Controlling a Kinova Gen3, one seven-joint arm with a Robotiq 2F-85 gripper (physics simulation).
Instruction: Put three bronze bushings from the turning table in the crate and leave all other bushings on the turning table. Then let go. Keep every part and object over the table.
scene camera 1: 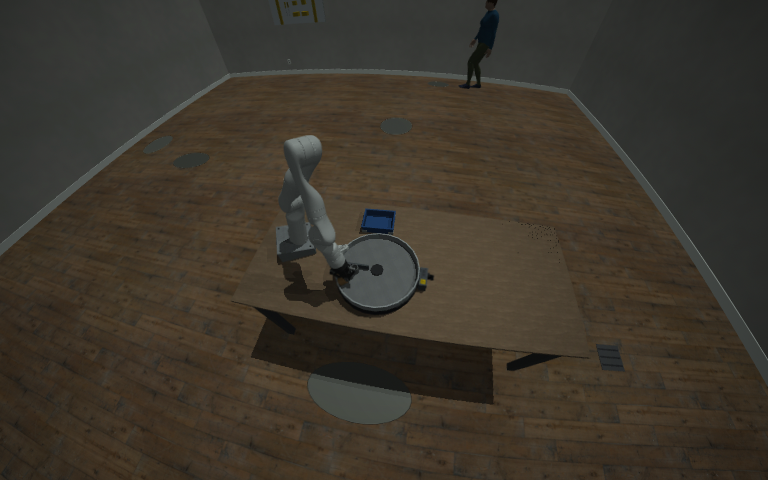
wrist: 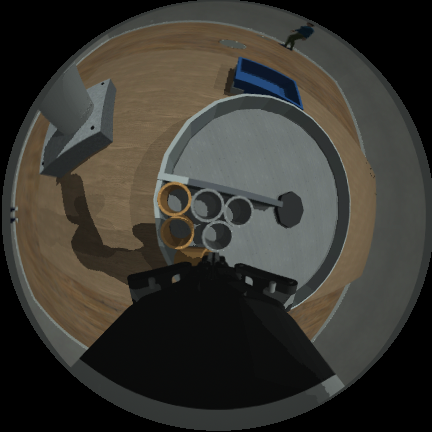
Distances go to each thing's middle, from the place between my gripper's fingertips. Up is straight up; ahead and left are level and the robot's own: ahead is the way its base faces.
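Blue crate [scene camera 1: 374, 221]: my hand 5 cm above it, 43 cm to the right of it, 10 cm short of it.
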